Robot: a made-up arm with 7 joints.
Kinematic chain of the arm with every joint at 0, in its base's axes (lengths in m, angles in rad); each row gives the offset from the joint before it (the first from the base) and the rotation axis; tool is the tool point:
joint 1: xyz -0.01 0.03 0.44 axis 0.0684 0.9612 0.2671
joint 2: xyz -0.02 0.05 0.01 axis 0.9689 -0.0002 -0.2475
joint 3: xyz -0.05 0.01 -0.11 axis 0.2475 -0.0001 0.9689
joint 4: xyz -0.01 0.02 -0.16 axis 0.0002 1 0
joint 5: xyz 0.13 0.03 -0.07 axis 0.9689 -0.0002 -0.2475
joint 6: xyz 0.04 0.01 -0.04 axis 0.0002 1 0
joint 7: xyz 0.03 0.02 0 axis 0.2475 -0.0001 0.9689
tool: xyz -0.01 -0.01 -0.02
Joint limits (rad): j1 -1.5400..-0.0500 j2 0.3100..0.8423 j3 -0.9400..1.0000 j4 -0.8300..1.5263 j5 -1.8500..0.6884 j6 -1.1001..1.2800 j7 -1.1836..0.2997
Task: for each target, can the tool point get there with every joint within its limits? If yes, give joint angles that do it. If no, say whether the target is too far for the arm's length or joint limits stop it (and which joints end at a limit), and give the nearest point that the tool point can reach.
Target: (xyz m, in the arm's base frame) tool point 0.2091 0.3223 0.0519
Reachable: yes | joints -0.6917 0.3976 0.2769 1.0598 -0.1266 0.5240 0.0605
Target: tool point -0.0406 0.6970 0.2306
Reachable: no: too far | nearest point -0.0387 0.5524 0.2522 | short by 0.146 m
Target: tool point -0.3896 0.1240 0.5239
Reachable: no: joint limits stop it (at a limit: joint 1, joint 3, joint 4, joint 5, joint 6, joint 7) | nearest point -0.0120 0.3425 0.4543 | short by 0.442 m
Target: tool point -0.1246 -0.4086 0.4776
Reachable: no: joint limits stop it (at a limit: joint 1, joint 2, joint 3, joint 4, joint 5, joint 7) | nearest point 0.1565 -0.0912 0.4497 | short by 0.425 m
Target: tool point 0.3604 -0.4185 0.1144
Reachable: no: too far | nearest point 0.3049 -0.0735 0.2503 | short by 0.375 m
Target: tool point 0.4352 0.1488 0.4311
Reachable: yes | joints -1.3468 0.7539 -0.7640 0.2544 -0.4216 -0.7494 -0.4953
